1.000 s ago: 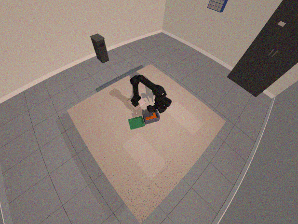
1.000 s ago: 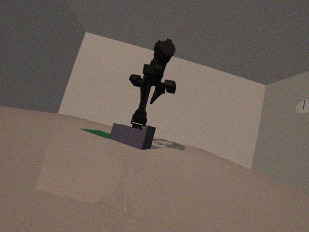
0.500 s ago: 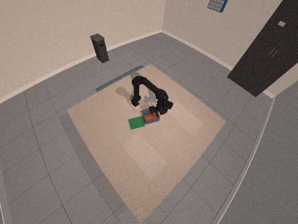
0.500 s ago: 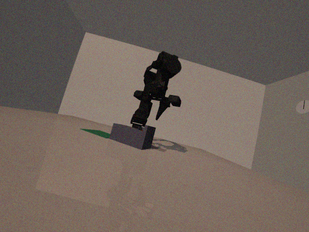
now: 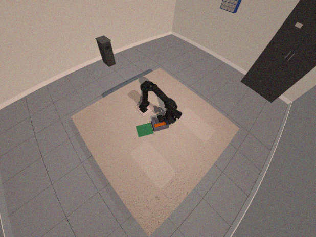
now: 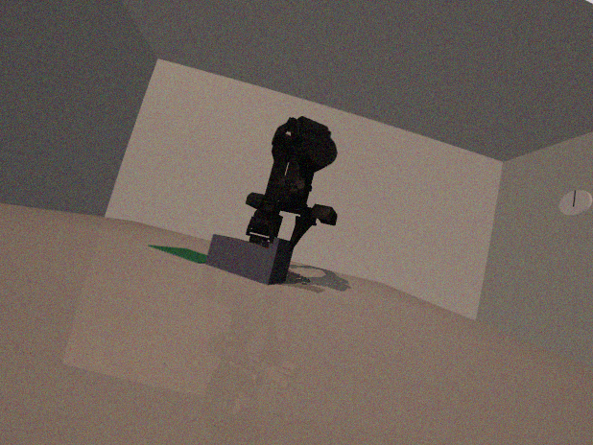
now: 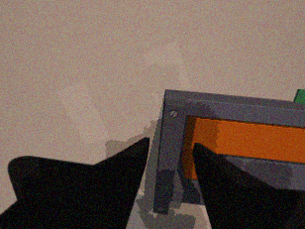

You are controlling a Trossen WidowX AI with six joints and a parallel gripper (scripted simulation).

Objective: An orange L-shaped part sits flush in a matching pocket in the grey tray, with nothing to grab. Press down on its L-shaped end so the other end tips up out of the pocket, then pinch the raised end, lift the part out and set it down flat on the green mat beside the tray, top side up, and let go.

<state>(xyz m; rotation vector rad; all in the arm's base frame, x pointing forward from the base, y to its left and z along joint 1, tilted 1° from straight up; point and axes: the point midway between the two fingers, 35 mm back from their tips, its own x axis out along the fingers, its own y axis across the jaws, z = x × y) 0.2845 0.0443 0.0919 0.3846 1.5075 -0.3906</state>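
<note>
Now: the orange l-shaped part 3 cm behind my gripper tip, 5 cm to the right of it and 2 cm below it. Round my gripper tip: green mat 11 cm behind, 19 cm to the right, 8 cm below.
</note>
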